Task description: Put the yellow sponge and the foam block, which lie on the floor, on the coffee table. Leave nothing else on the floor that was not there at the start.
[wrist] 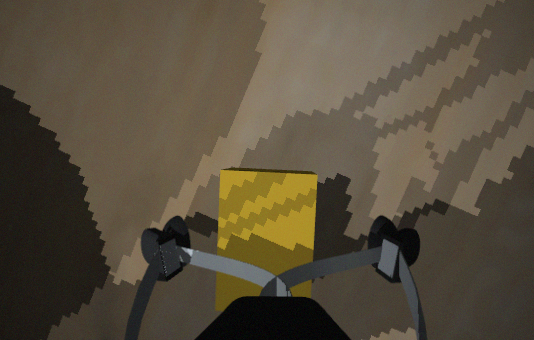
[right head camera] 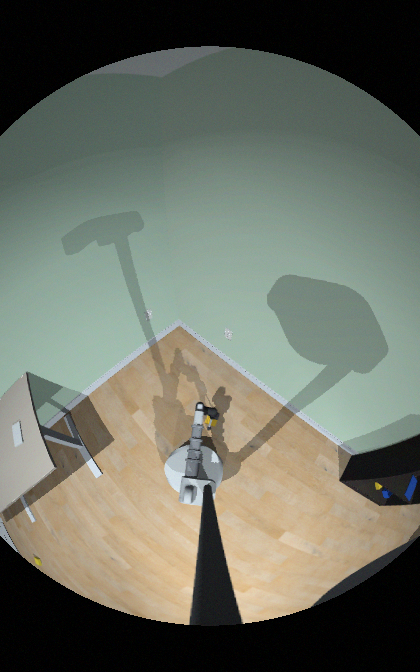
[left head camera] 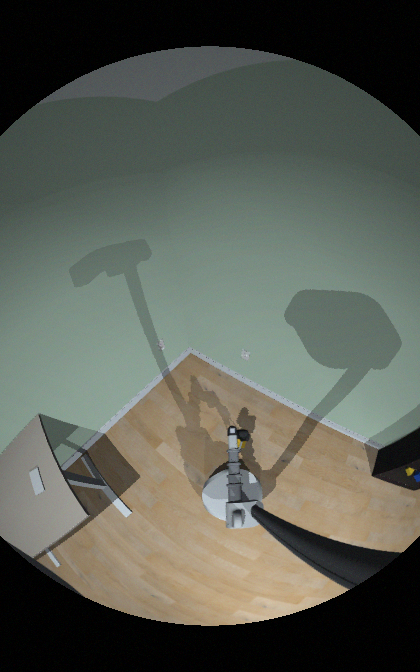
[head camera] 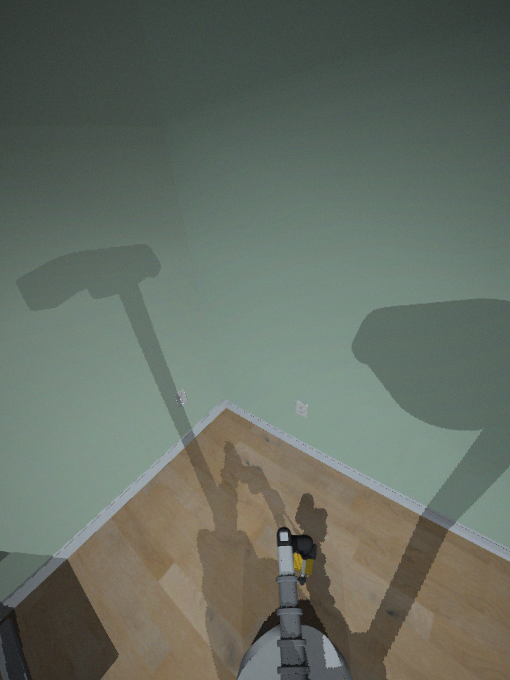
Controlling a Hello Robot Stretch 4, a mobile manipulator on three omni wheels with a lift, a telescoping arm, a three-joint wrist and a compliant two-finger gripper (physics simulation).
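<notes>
A yellow block lies below my gripper. I cannot tell whether it is the sponge or the foam block. In the wrist view it is upright in the picture, centred between the fingertips, its near end hidden by the gripper. The gripper is open, a fingertip on either side of the block and apart from it. A second small yellow thing lies on the floor at the lower left of the right head view. A pale-topped table stands at the left; I cannot tell whether it is the coffee table.
Two green walls meet in a corner beyond the arm, with a white baseboard along the floor. A white flat thing lies on the table. A black shelf unit holding yellow and blue things stands at the right.
</notes>
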